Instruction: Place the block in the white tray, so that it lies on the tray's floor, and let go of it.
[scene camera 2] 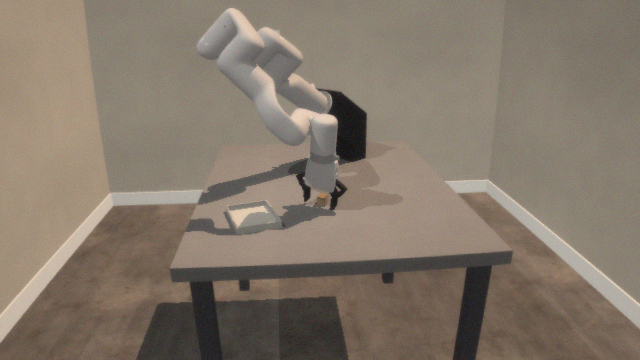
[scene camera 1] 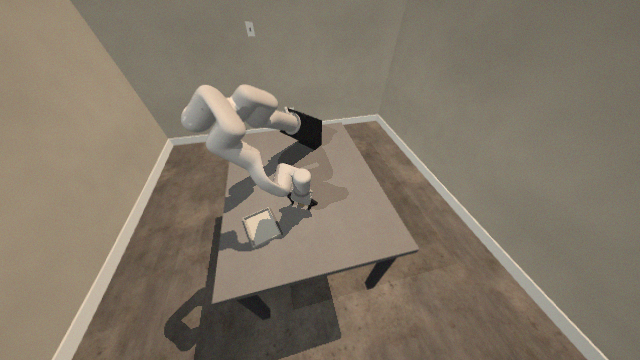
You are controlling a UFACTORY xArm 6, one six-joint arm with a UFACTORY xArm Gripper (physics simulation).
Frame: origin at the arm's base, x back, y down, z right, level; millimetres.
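Seen in the pictures: gripper, between the fingertips: [scene camera 2: 319,203] [scene camera 1: 301,205]; arm's base, origin of its link: [scene camera 2: 319,106] [scene camera 1: 292,123].
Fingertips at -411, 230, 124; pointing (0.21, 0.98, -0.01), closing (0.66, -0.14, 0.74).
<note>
Offsets run from my fingertips to a thing's middle, as dx, dy, dz. Level surfaces: height alone.
A small orange-brown block @[+12, -8, -11] [scene camera 1: 301,205] [scene camera 2: 322,200] sits on the table, outside the tray; in scene camera 1 the gripper hides most of it. My gripper [scene camera 1: 302,206] [scene camera 2: 320,204] points down over the block and is open, with its black fingers apart on either side of the block. The fingertips are low, near the table top. The white tray @[-37, -3, +220] [scene camera 1: 245,232] [scene camera 2: 259,228] is a shallow square with raised walls. It stands to the left of the gripper and a little nearer the front edge. No block shows inside it, and a shadow covers part of its floor.
The grey table @[dy +7] [scene camera 1: 345,235] [scene camera 2: 380,235] carries the tray and the block. Its front edge lies beyond the tray. The arm's black base block [scene camera 1: 311,131] [scene camera 2: 352,127] stands at the back of the table. The white arm [scene camera 1: 250,160] [scene camera 2: 270,100] arches over the table's left side.
</note>
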